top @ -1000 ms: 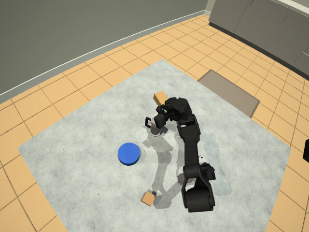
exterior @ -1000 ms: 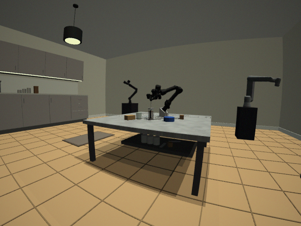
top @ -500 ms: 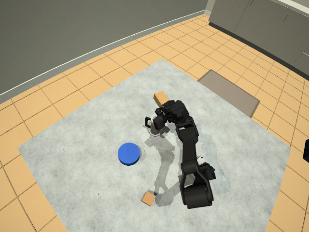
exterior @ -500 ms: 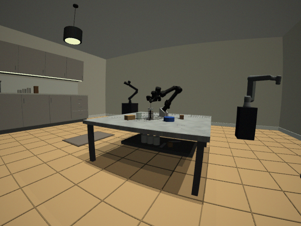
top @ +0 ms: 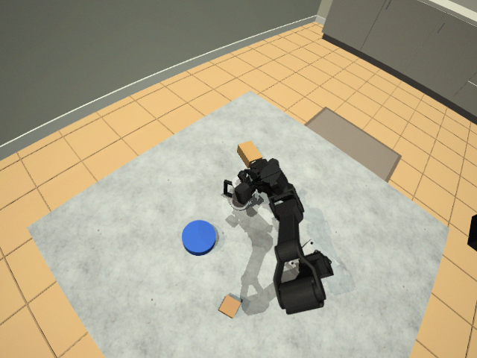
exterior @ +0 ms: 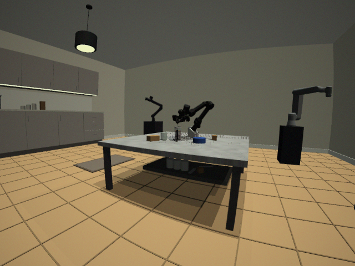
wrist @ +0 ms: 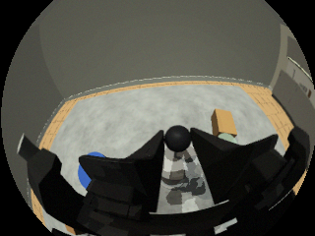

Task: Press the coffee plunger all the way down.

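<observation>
The coffee press is 10 mm to the left of my gripper tip and 100 mm below it. From my gripper tip the other things lie so: blue round disc: 20 mm behind, 230 mm to the left, 170 mm below; then orange block: 110 mm ahead, 210 mm to the right, 160 mm below.
</observation>
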